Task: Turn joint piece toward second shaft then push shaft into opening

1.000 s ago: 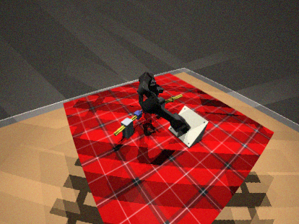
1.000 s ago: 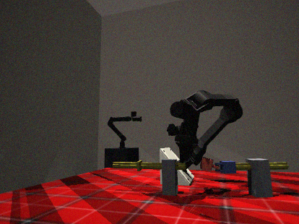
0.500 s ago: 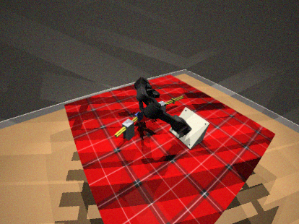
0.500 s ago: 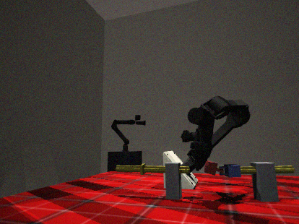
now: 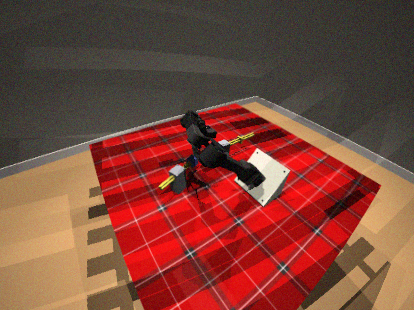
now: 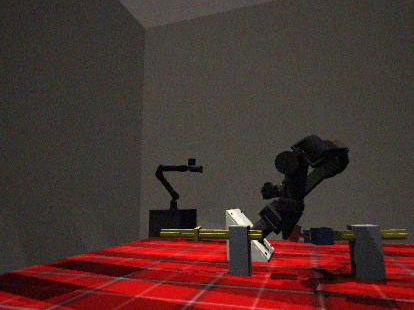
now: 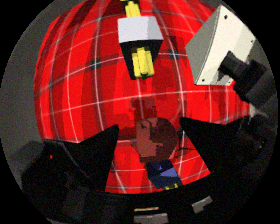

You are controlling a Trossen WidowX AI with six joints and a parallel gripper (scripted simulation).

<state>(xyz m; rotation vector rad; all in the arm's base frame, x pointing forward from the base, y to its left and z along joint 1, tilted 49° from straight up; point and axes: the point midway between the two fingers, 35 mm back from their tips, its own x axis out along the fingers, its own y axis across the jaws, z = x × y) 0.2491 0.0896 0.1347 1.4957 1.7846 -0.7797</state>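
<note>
Now: gripper tip 2 cm to the right of the red square joint piece and 1 cm below it.
</note>
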